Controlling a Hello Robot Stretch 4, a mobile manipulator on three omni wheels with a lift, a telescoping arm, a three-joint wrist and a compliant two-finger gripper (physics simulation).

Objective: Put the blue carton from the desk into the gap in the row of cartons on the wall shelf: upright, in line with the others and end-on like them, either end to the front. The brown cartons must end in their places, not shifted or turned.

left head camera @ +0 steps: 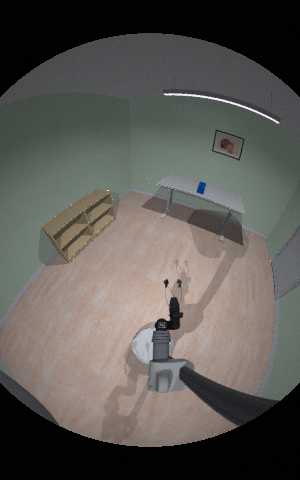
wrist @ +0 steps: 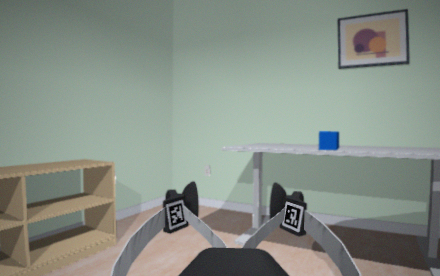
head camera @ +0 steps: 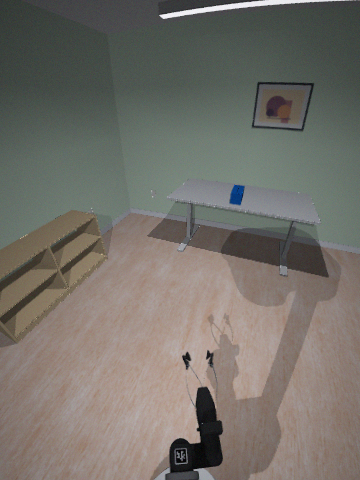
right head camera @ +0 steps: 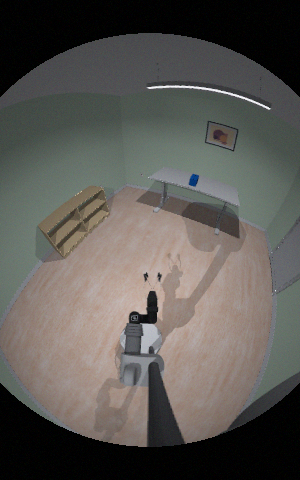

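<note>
The blue carton (head camera: 237,195) (left head camera: 201,188) (right head camera: 194,180) (wrist: 329,140) lies on the light grey desk (head camera: 280,204) (left head camera: 225,197) (right head camera: 220,191) (wrist: 385,150), near its front edge and left of the desk's middle. In the wrist view one small, nearly square end of the carton shows. My gripper (head camera: 198,359) (left head camera: 173,283) (right head camera: 152,276) (wrist: 235,207) is open and empty, held out over the floor well short of the desk. In the wrist view the carton is right of the right fingertip and higher. The wall shelf and the brown cartons do not show in these views.
A low wooden shelf unit (head camera: 59,267) (left head camera: 86,223) (right head camera: 80,219) (wrist: 23,220) stands at the left wall. The desk has two metal legs (head camera: 189,220) (head camera: 287,245) with feet reaching forward. A framed picture (head camera: 283,106) (wrist: 373,39) hangs on the wall above the desk.
</note>
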